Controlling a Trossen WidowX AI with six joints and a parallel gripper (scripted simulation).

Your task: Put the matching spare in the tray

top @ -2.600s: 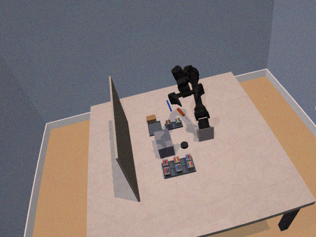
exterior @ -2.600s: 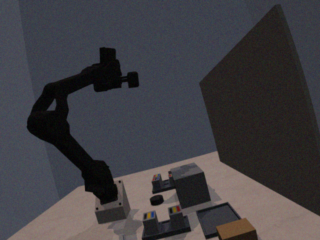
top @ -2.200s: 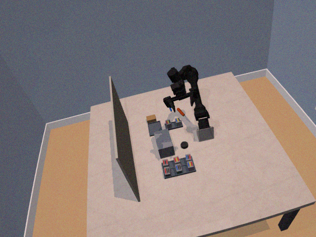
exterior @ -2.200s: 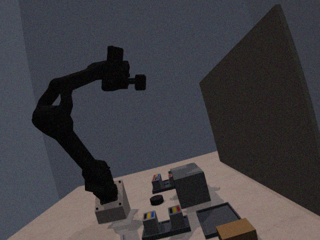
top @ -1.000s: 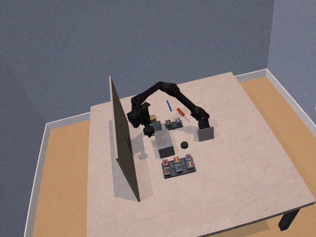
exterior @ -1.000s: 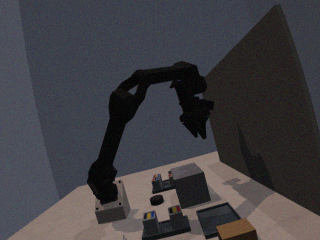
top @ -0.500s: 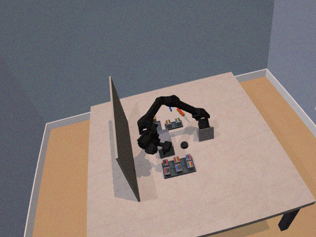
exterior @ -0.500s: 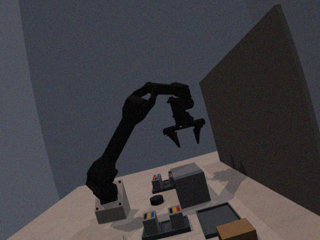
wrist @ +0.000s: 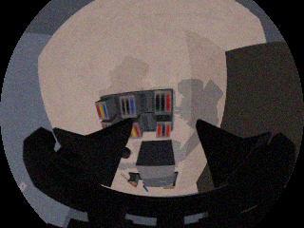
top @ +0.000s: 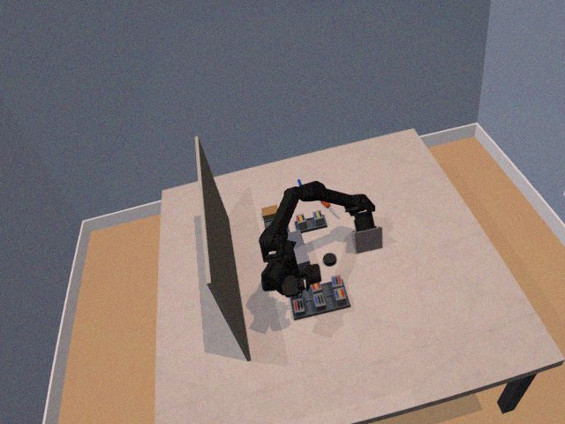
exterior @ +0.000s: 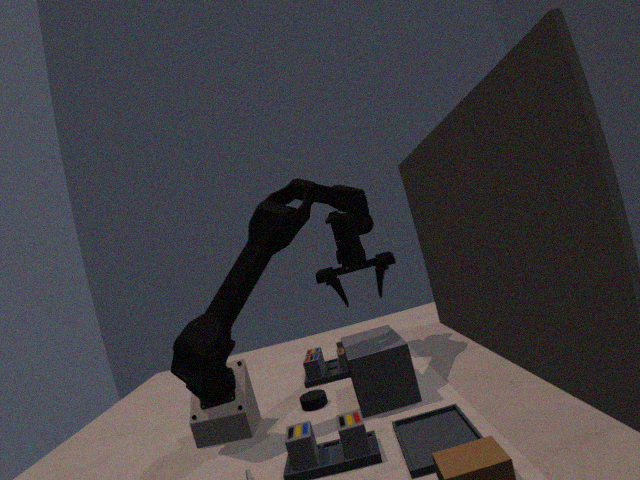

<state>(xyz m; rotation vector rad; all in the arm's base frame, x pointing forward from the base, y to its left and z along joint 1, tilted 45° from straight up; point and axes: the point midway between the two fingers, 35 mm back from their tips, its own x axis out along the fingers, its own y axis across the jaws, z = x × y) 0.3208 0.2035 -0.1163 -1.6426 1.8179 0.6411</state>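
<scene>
The grey spare is 90 mm below my gripper tip. Also, from my gripper tip: black puck: 190 mm to the right, 160 mm behind, 120 mm below; grey mounted unit: 210 mm to the right, 80 mm below, 30 mm behind; tall grey panel: 220 mm to the right, 210 mm ahead, 90 mm above.
</scene>
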